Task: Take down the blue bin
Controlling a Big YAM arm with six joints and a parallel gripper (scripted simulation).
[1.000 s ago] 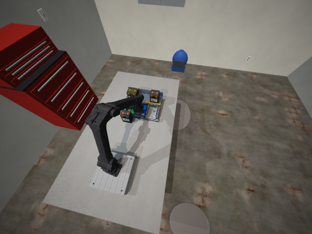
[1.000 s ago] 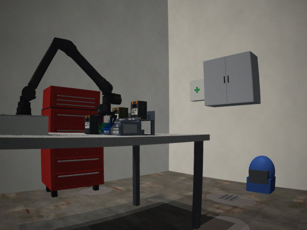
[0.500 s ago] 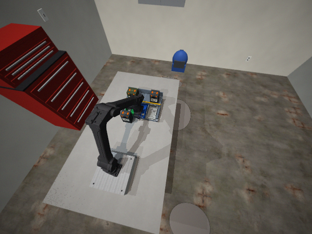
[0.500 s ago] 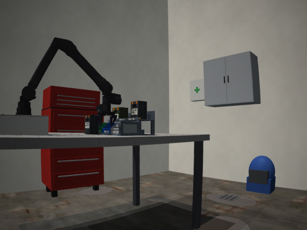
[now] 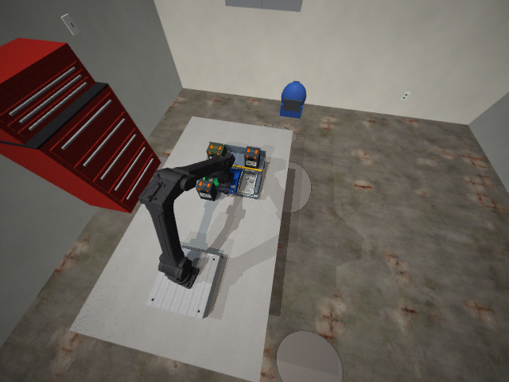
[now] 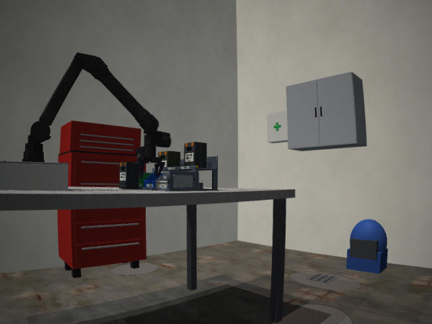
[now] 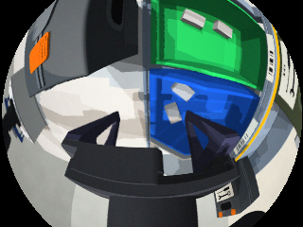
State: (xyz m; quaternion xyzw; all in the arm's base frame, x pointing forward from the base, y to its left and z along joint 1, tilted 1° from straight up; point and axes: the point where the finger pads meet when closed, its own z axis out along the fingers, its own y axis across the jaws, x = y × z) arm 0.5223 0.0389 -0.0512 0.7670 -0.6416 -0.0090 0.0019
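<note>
My gripper is now 8 cm short of the blue open bin, 2 cm above it and 1 cm to the right of it. Round my hand: green bin (12 cm to the left, 6 cm ahead, 2 cm below); then yellow bar (13 cm ahead, 5 cm above, 2 cm to the left); then grey bin (10 cm to the right, 10 cm ahead, 2 cm below).
</note>
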